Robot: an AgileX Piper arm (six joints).
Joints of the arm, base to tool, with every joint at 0 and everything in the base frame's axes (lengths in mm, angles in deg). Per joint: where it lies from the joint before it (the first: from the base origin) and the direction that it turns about. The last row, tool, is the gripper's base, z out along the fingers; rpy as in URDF.
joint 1: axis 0 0 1 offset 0 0 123
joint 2: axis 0 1 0 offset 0 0 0
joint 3: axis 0 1 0 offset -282.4 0 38.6
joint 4: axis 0.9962 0 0.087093 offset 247.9 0 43.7
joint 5: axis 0 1 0 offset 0 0 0
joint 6: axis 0.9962 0 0.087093 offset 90.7 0 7.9
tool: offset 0 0 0 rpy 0 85 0
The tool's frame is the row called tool.
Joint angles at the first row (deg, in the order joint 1, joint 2, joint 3, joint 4, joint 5, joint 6):
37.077, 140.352, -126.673, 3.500, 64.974, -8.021
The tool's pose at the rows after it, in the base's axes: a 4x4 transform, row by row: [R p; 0 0 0 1], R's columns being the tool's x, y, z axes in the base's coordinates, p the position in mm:
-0.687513 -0.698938 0.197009 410.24; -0.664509 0.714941 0.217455 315.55; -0.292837 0.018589 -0.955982 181.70; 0 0 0 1
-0.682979 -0.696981 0.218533 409.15; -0.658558 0.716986 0.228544 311.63; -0.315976 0.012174 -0.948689 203.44; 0 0 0 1
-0.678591 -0.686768 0.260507 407.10; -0.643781 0.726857 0.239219 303.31; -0.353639 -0.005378 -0.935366 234.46; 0 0 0 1
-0.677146 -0.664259 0.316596 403.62; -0.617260 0.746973 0.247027 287.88; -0.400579 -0.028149 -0.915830 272.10; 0 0 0 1
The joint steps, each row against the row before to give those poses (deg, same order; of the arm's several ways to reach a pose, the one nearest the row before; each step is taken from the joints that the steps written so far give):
-0.065, -0.874, -0.895, -0.055, 1.377, -0.077
-0.248, -1.991, -0.932, -0.209, 1.498, 0.045
-0.473, -3.180, -0.711, -0.870, 1.472, 0.479
-0.989, -4.374, -0.036, -1.234, 1.343, 0.742

